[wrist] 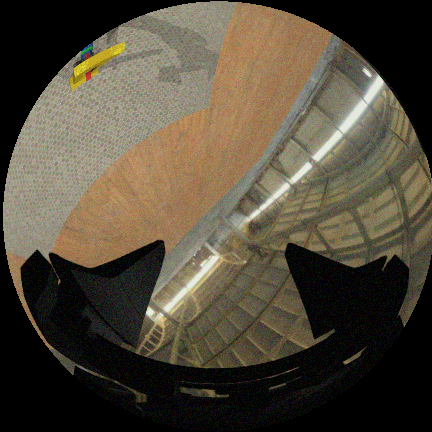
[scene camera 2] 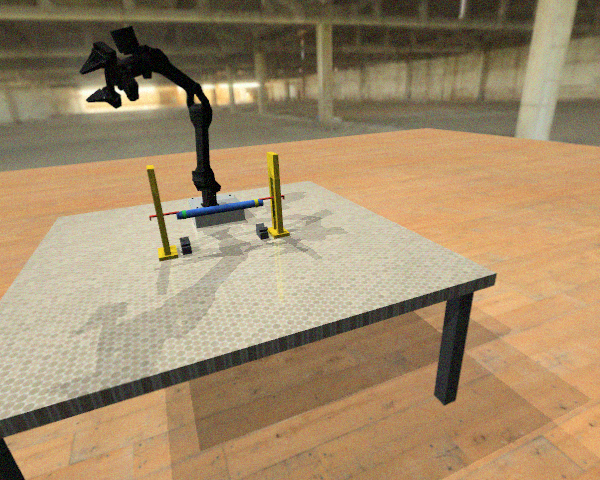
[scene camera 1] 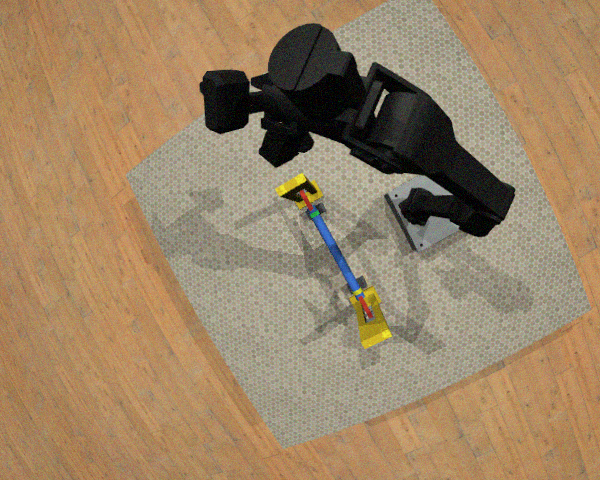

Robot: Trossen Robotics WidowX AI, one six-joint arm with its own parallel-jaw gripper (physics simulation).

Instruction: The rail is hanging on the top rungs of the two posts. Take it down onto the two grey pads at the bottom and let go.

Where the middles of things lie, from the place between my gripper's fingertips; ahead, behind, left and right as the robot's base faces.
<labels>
The blue rail (scene camera 2: 255, 203) lies 4 cm ahead of my hand, 33 cm to the left of it and 40 cm below it.
</labels>
